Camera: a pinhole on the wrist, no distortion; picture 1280 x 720 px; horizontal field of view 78.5 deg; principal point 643.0 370.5 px. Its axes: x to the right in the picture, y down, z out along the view. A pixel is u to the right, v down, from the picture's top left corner.
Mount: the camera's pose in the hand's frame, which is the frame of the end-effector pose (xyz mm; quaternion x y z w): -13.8 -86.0 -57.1 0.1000 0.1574 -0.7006 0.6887
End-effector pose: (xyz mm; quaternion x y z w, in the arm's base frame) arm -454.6 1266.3 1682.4 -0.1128 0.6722 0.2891 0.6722
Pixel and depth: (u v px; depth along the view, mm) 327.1 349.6 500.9
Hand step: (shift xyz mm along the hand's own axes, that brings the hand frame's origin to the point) 17.6 -76.9 482.2
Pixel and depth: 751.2 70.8 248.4
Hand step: -90.5 -206.9 169.6
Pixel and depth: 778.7 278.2 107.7
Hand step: -18.8 -142.0 37.5
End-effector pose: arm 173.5 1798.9 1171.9 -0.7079 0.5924 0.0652 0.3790
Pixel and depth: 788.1 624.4 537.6
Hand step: 198.0 -371.9 393.1
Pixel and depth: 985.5 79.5 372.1
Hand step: -128.1 -371.0 242.5
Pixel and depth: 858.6 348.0 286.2
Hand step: -2.5 -262.1 181.8
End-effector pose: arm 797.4 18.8 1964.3 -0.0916 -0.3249 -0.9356 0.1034
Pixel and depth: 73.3 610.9 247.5
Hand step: 86.5 -6.8 231.1
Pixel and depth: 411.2 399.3 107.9
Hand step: -0.6 -94.9 54.4
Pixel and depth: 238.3 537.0 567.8
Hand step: 159.2 -15.8 565.9
